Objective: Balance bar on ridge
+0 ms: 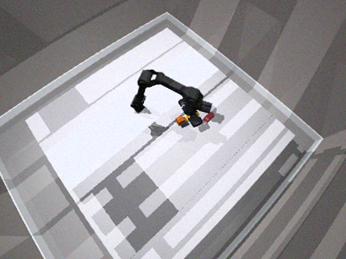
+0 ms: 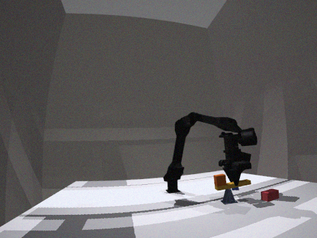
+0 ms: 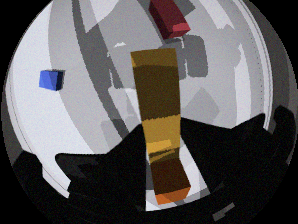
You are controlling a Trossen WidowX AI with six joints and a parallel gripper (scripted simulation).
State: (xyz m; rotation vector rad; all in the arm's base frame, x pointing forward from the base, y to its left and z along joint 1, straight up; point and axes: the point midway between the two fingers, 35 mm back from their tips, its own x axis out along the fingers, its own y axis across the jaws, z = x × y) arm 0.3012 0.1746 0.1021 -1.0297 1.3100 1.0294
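Now: the red block 70 mm ahead of my gripper tip, 120 mm to the left of it and 50 mm below it. From my gripper tip the other things lie so: blue block (160 mm behind, 130 mm to the left, 60 mm below).
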